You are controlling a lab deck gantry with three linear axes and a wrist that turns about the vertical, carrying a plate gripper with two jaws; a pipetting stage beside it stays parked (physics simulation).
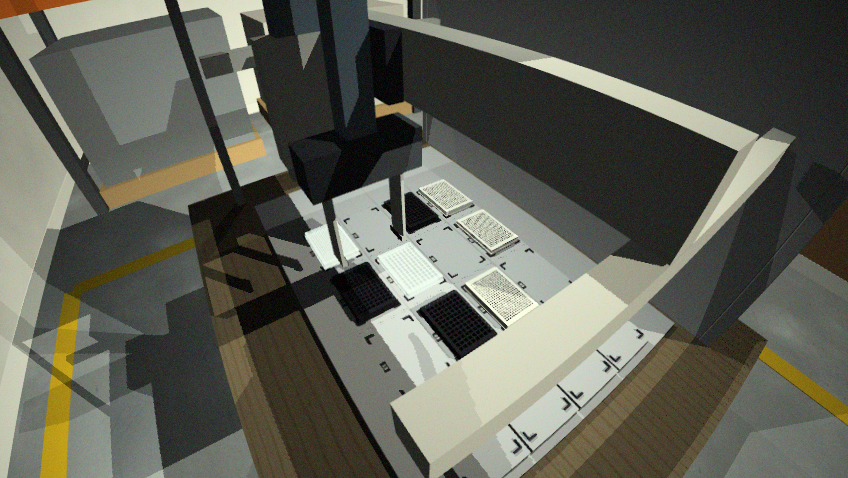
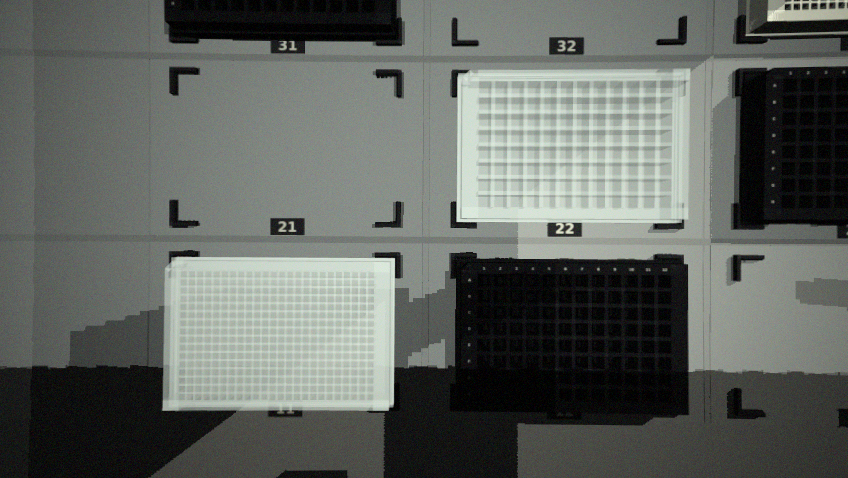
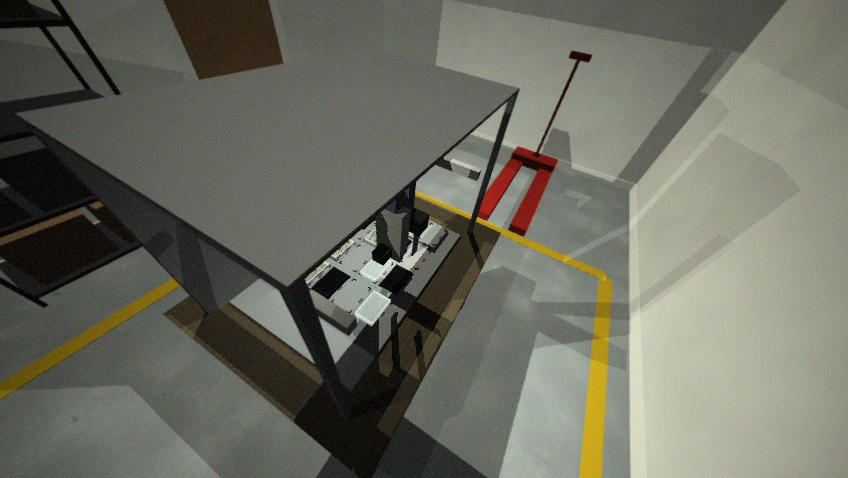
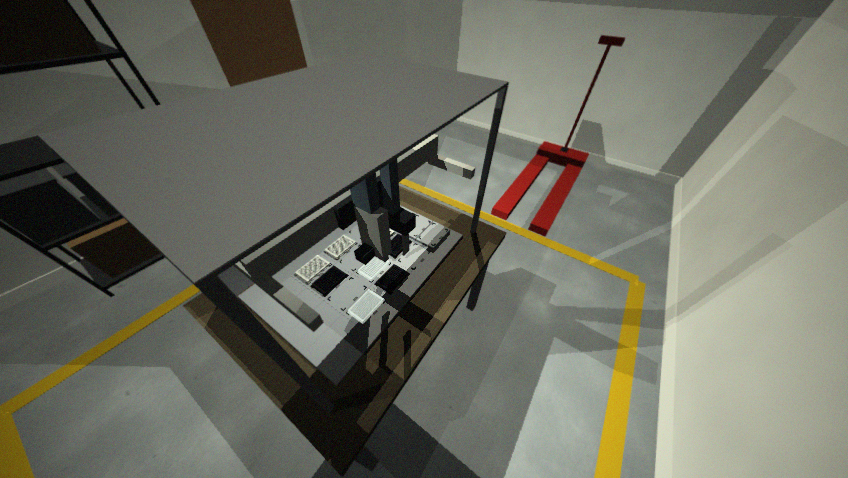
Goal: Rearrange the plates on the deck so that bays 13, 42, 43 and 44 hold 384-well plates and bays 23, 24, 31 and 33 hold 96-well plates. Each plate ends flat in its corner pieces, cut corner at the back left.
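Frame: origin at the robot's base, x back, y down, z right, level; centimetres.
Seen in the pictures: gripper, fingertip midpoint: [image 1: 370, 246] [image 4: 395, 247]; robot's base, link origin: [image 1: 304, 237] [image 2: 175, 403] [image 3: 371, 326] [image 4: 363, 324].
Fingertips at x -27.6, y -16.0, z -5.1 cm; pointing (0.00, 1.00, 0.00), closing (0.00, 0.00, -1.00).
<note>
Offsets run from my fingertips to a thing's top centre. "spot": to the spot under its first point.
My gripper [image 1: 371, 249] is open and empty, its jaws hanging above the deck near bays 11, 12 and 22. A white 384-well plate {dx +21.2, dy +14.5, dz +0.8 cm} [image 1: 323, 243] [image 2: 276, 335] [image 4: 365, 305] is in bay 11. A black 96-well plate {dx +4.8, dy +14.5, dz +0.8 cm} [image 1: 368, 295] [image 2: 570, 332] is in bay 12. A white 96-well plate {dx +4.8, dy +14.5, dz -9.9 cm} [image 1: 409, 268] [image 2: 573, 145] is in bay 22. A black 96-well plate {dx -11.6, dy +14.5, dz -9.9 cm} [image 1: 457, 323] [image 2: 810, 148] is in bay 23. A black plate {dx +21.2, dy +14.5, dz -20.6 cm} [image 1: 412, 211] [image 2: 285, 17] is in bay 31. Cream plates sit in bay 33 {spot: dx -12.3, dy +14.8, dz -20.9 cm} [image 1: 504, 296], bay 41 {spot: dx +20.8, dy +14.5, dz -31.2 cm} [image 1: 445, 195] and bay 42 {spot: dx +4.1, dy +14.6, dz -31.2 cm} [image 1: 488, 230].
Bays 13, 21, 32 and 43 show no plate. A cream gantry beam [image 1: 510, 362] crosses above the front of the deck and hides part of it. The grey pipetting stage [image 1: 290, 95] [image 4: 372, 231] stands beside the gripper column. A red pallet truck [image 3: 534, 160] stands beyond the bench.
</note>
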